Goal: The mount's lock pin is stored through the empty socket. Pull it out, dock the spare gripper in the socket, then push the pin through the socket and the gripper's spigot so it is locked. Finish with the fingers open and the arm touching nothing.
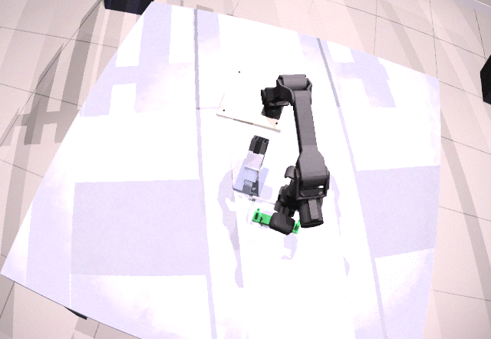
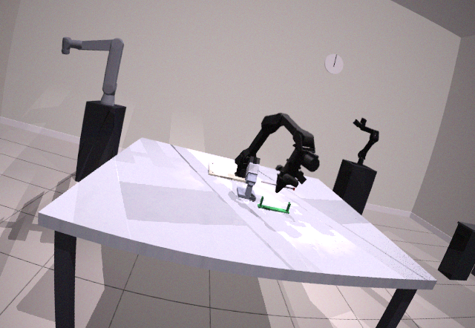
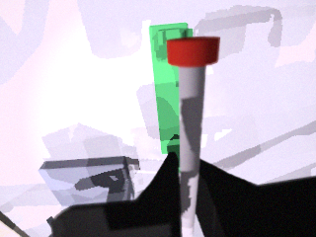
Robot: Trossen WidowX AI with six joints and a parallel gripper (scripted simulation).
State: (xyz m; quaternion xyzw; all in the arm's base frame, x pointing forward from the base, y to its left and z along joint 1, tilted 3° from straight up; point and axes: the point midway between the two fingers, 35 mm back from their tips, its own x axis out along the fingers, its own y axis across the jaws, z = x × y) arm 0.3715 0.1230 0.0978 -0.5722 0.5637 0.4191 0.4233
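My gripper tip is 1 cm short of the green cradle, 1 cm to the right of it and 5 cm above it. The rest, counted from my gripper tip: grey mount: 9 cm behind, 10 cm to the right, 2 cm below; then spare gripper: 11 cm behind, 10 cm to the right, 4 cm above.
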